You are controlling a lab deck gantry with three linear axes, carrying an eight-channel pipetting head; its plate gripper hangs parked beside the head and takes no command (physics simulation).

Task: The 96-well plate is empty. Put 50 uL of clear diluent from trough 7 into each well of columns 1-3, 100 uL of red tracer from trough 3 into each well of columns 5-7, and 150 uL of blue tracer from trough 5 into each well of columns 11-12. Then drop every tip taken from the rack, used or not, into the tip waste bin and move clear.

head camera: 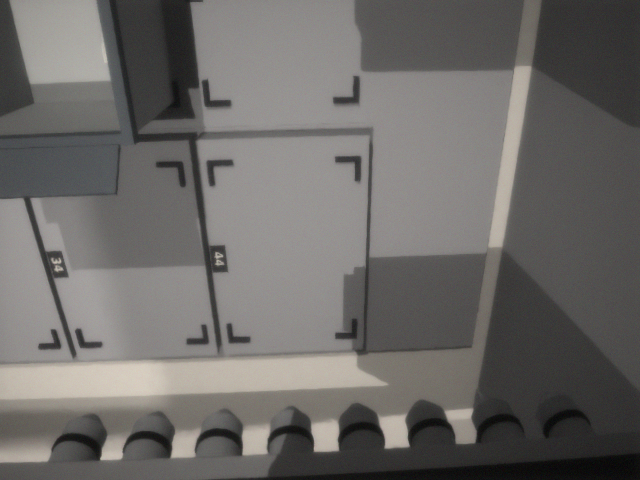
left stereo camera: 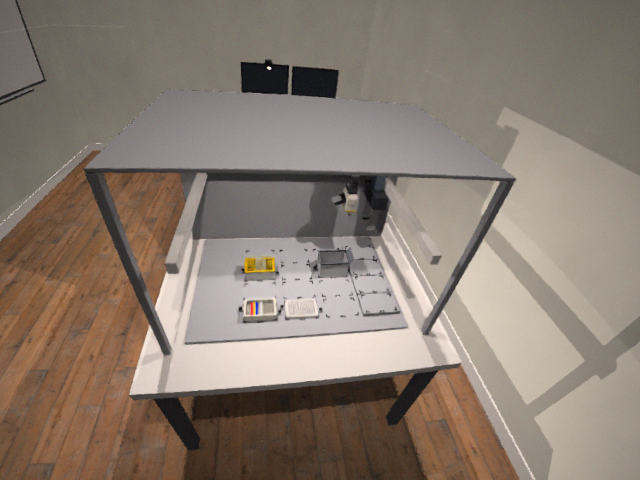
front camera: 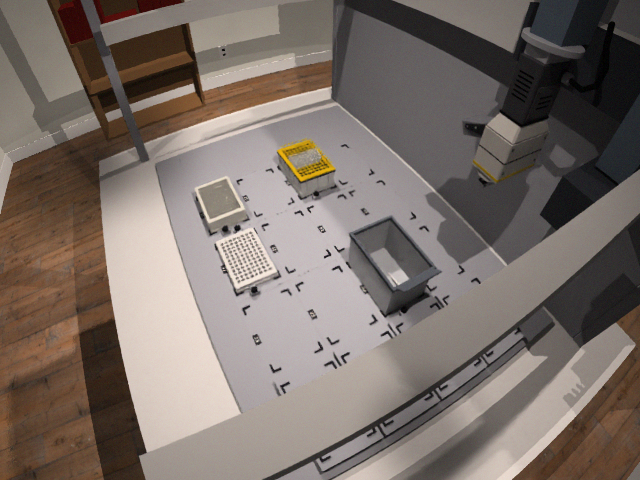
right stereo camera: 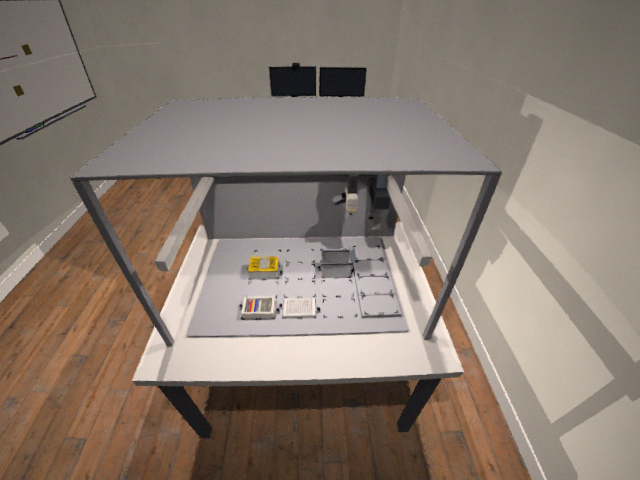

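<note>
The pipetting head (front camera: 511, 149) (left stereo camera: 351, 200) (right stereo camera: 352, 200) is raised at the back right, behind the grey waste bin (front camera: 369, 276) (head camera: 116, 77) (left stereo camera: 333, 269) (right stereo camera: 337, 270). Its nozzles (head camera: 290, 434) are bare, without tips. The yellow-topped tip rack (front camera: 310, 173) (left stereo camera: 260, 271) (right stereo camera: 264, 272) holds clear tips in its middle; holes on both sides are empty. The trough reservoir (front camera: 230, 215) (left stereo camera: 260, 316) (right stereo camera: 258, 314) shows red, yellow and blue strips in the stereo views. The white 96-well plate (front camera: 247, 258) (left stereo camera: 301, 308) (right stereo camera: 299, 307) stands beside it; well contents are too small to tell. The parked gripper's fingers cannot be made out.
Marked deck positions, including label 44 (head camera: 219, 258) and label 34 (head camera: 56, 264), lie near the bin. A raised framed strip (left stereo camera: 379, 312) (right stereo camera: 381, 314) runs along the deck's right side. Frame posts (left stereo camera: 457, 258) (right stereo camera: 460, 258) and side rails (left stereo camera: 413, 222) (right stereo camera: 409, 222) border the deck.
</note>
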